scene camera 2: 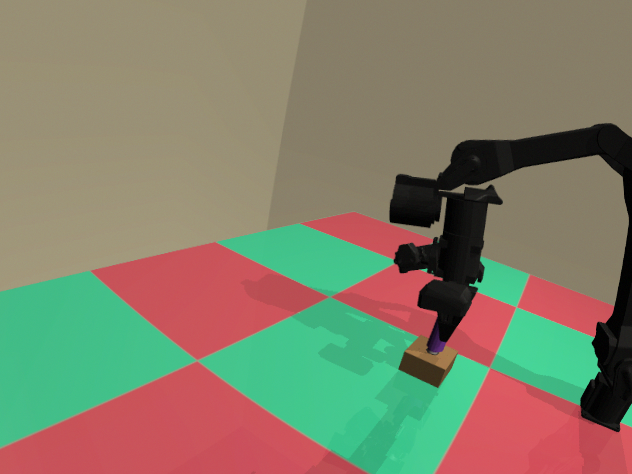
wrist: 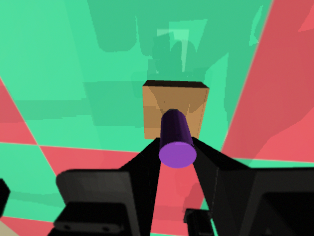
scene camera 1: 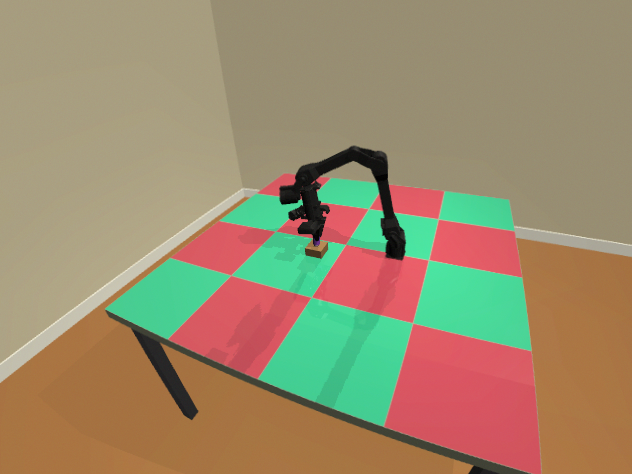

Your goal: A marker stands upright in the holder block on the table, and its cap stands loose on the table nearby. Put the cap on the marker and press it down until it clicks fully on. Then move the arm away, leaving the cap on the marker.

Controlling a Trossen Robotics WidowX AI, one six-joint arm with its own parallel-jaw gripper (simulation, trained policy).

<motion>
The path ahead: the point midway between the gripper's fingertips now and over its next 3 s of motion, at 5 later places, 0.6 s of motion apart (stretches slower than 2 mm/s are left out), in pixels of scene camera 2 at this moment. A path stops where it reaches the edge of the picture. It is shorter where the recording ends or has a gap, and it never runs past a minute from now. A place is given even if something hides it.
My gripper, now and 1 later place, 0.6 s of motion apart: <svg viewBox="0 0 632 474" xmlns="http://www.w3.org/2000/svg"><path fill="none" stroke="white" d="M445 337L462 343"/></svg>
</motion>
